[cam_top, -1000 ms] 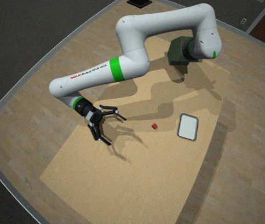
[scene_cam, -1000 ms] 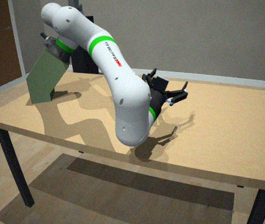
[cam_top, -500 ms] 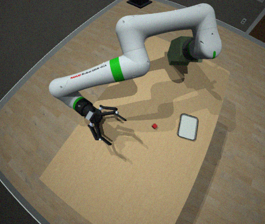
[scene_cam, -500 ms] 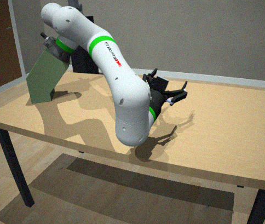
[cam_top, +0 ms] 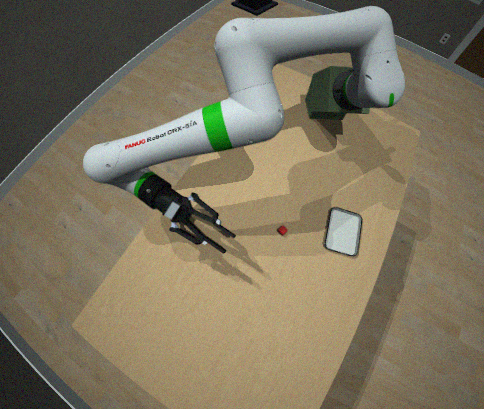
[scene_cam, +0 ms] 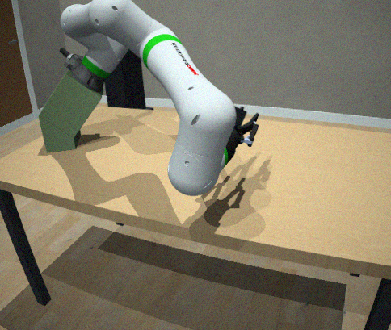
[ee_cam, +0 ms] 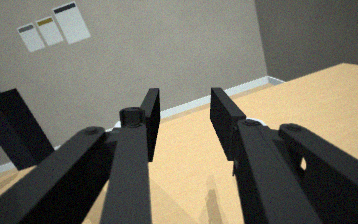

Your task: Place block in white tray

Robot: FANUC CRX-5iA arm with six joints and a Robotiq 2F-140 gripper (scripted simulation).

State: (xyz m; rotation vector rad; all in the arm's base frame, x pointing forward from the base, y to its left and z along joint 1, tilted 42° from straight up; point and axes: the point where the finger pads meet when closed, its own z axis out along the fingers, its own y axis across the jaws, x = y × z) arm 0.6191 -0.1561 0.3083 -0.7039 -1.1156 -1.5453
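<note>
The red block is 190 mm behind my hand, 110 mm to the left of it and 190 mm below it. From my hand the other things lie so: white tray (340 mm behind, 290 mm to the left, 190 mm below).
</note>
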